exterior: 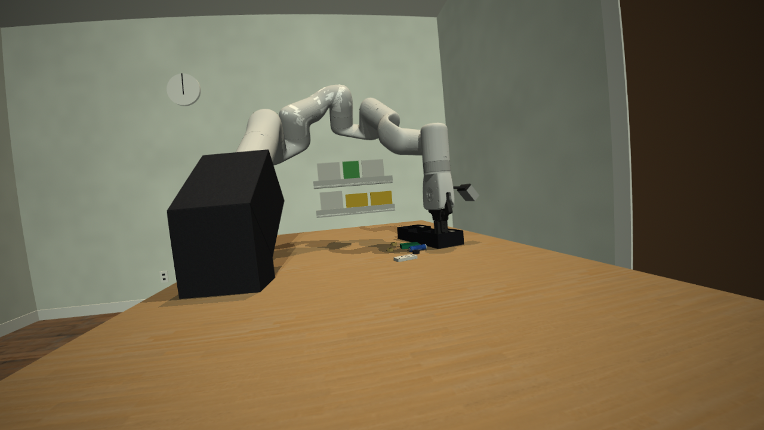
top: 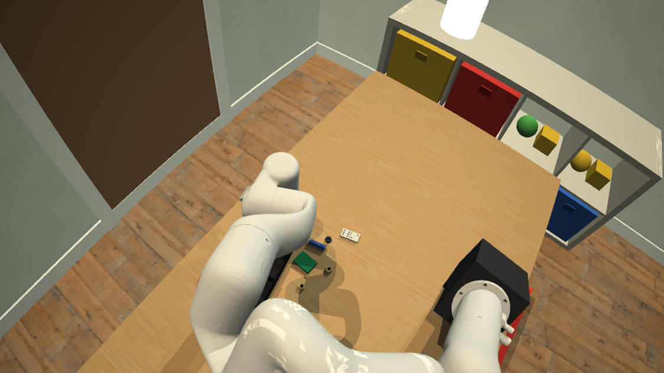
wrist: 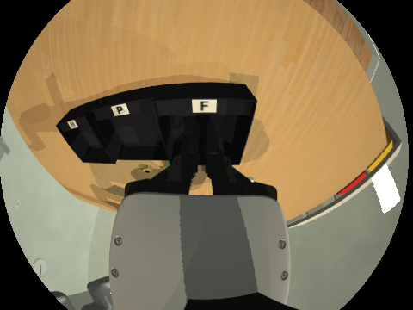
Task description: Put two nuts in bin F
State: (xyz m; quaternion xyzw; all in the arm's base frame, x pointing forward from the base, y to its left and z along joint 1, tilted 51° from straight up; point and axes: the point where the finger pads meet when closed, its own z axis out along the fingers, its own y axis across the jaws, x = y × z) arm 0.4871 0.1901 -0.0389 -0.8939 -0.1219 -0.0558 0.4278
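Now: the black bin marked F 80 mm to the left of my hand, 30 mm below it and 20 mm behind it. From my hand the other things lie so: black nut 90 mm behind, 80 mm to the right, 50 mm below; then blue cylinder 80 mm behind, 50 mm to the right, 40 mm below; then green block 90 mm behind, 40 mm below, 10 mm to the left.
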